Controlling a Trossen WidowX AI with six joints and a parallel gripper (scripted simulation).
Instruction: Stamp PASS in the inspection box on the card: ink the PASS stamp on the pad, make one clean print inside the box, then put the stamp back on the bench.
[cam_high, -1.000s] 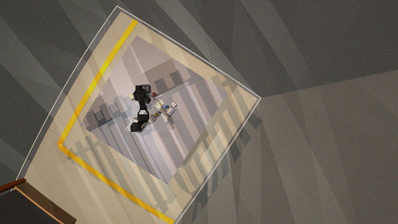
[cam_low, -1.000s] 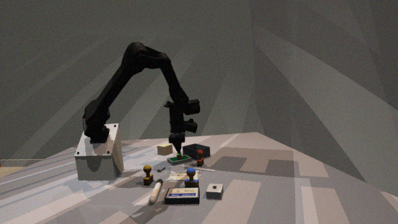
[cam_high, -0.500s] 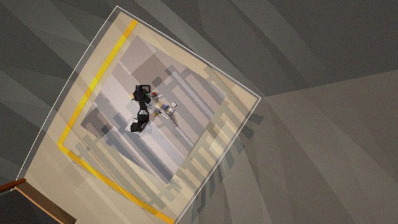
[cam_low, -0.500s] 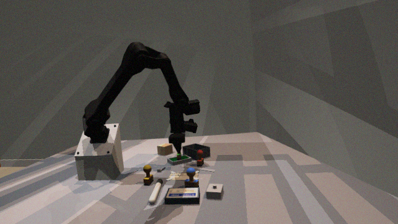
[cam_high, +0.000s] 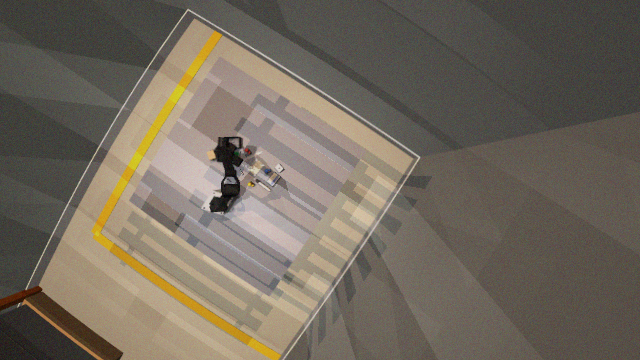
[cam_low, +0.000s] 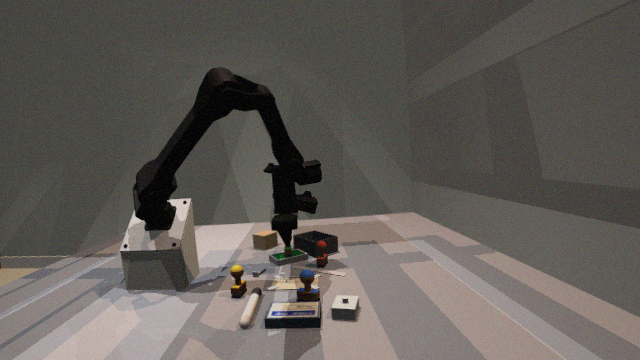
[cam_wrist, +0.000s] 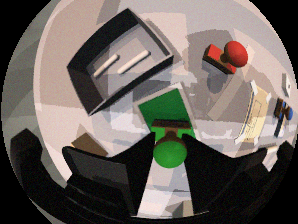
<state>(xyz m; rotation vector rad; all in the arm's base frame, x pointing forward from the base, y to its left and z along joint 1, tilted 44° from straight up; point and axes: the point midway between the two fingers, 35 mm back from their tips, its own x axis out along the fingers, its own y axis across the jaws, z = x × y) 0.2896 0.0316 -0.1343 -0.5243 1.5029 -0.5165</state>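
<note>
Right now my gripper tip is 1 cm above the green-knobbed stamp. Round my gripper tip: dark tray (7 cm to the left, 7 cm ahead, 3 cm below); then red-knobbed stamp (9 cm ahead, 6 cm to the right, 2 cm below); then green ink pad (4 cm below).
</note>
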